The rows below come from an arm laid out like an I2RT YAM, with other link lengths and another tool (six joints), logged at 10 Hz.
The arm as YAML. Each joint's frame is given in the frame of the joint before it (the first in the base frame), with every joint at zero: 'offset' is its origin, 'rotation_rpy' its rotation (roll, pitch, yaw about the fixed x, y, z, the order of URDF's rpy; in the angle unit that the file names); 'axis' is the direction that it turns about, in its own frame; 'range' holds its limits. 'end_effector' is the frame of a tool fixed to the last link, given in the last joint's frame.
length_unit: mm
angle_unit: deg
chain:
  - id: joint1
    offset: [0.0, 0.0, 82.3]
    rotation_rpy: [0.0, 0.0, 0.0]
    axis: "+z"
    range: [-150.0, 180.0]
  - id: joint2
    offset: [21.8, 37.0, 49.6]
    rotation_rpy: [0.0, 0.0, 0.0]
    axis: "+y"
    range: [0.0, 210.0]
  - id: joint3
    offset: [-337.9, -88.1, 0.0]
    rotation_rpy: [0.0, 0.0, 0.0]
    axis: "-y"
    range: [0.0, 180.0]
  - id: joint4
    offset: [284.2, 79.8, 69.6]
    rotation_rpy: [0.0, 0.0, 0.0]
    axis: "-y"
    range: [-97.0, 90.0]
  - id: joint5
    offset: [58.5, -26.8, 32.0]
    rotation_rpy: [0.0, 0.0, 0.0]
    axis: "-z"
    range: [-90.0, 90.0]
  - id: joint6
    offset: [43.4, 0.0, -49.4]
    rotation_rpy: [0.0, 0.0, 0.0]
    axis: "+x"
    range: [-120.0, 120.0]
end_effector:
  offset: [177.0, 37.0, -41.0]
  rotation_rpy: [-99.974, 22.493, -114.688]
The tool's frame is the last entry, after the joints.
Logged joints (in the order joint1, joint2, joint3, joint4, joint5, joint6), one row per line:
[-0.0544 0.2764 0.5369 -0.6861 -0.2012 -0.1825]
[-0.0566 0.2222 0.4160 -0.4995 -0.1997 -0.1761]
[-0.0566 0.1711 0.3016 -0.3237 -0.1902 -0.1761]
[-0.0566 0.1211 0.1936 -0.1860 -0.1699 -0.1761]
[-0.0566 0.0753 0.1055 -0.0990 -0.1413 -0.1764]
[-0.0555 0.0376 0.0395 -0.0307 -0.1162 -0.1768]
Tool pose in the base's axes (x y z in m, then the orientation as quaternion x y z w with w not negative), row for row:
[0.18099 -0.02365 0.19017 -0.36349 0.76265 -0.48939 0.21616]
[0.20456 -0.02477 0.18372 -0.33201 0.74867 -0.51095 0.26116]
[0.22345 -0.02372 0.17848 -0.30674 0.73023 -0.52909 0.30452]
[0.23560 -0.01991 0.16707 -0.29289 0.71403 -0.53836 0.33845]
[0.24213 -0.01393 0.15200 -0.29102 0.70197 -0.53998 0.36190]
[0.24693 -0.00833 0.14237 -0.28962 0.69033 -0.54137 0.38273]
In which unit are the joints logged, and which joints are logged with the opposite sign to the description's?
The joints are logged in radians. Opposite sign: joint5.
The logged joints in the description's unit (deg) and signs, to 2 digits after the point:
[-3.12 15.84 30.76 -39.31 11.53 -10.46]
[-3.24 12.73 23.84 -28.62 11.44 -10.09]
[-3.24 9.80 17.28 -18.55 10.90 -10.09]
[-3.24 6.94 11.09 -10.66 9.73 -10.09]
[-3.24 4.31 6.04 -5.67 8.10 -10.11]
[-3.18 2.15 2.26 -1.76 6.66 -10.13]

